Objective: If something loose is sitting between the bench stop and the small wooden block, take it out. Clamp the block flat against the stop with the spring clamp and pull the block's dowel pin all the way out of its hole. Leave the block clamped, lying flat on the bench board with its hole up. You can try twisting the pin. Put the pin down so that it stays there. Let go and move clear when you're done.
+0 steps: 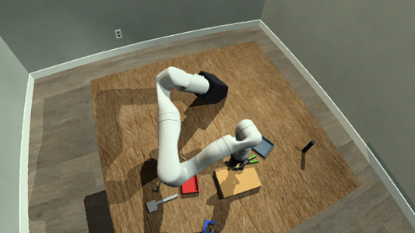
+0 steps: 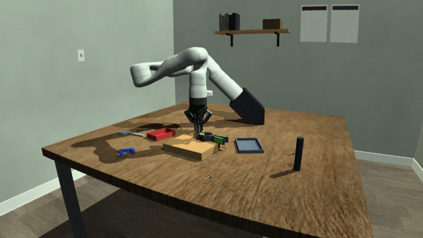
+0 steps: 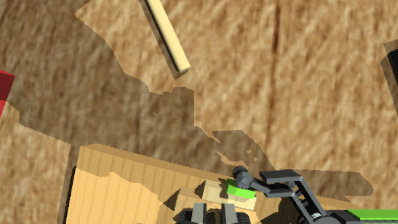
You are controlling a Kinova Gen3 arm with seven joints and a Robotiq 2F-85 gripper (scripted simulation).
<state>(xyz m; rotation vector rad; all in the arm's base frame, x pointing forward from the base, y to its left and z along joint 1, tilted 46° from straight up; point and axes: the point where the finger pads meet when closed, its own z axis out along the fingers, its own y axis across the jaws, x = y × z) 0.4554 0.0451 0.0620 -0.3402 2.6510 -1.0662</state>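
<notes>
Now: the dowel pin 2 cm below my hand. From my hand the other things lie so: thin pale stick: 12 cm behind, 5 cm to the right, 7 cm below; small wooden block: 4 cm below; tan bench board: 6 cm ahead, 5 cm below.
</notes>
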